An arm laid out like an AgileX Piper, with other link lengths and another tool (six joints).
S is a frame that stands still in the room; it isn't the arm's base.
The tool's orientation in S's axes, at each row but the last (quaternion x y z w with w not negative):
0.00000, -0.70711, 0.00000, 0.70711
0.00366, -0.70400, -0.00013, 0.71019
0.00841, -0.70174, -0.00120, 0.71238
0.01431, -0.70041, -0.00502, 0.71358
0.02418, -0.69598, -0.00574, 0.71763
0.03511, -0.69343, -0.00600, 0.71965
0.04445, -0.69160, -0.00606, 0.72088
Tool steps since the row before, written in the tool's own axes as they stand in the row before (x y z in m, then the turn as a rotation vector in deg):
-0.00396, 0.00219, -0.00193, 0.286, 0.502, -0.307
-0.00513, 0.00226, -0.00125, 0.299, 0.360, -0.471
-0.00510, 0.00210, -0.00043, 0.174, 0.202, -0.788
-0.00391, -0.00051, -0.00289, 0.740, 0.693, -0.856
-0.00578, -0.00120, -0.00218, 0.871, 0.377, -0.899
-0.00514, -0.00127, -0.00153, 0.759, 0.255, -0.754
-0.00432, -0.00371, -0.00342, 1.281, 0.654, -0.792
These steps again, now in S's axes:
0.00193, 0.00219, -0.00396, 0.307, 0.502, 0.286
0.00119, 0.00229, -0.00513, 0.472, 0.361, 0.297
0.00033, 0.00217, -0.00508, 0.788, 0.208, 0.165
0.00282, -0.00036, -0.00398, 0.861, 0.684, 0.743
0.00203, -0.00090, -0.00589, 0.916, 0.364, 0.859
0.00138, -0.00091, -0.00526, 0.772, 0.243, 0.745
0.00342, -0.00320, -0.00471, 0.811, 0.606, 1.293

